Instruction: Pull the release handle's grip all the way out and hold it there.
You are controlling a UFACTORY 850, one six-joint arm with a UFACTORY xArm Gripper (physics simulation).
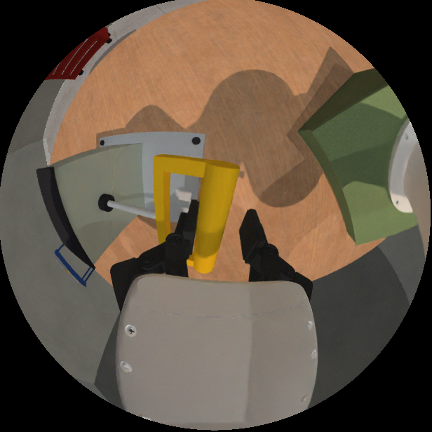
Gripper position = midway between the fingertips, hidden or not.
Observation:
I see my gripper [220,215], a yellow release handle grip [218,182] and a grey base plate [153,142].

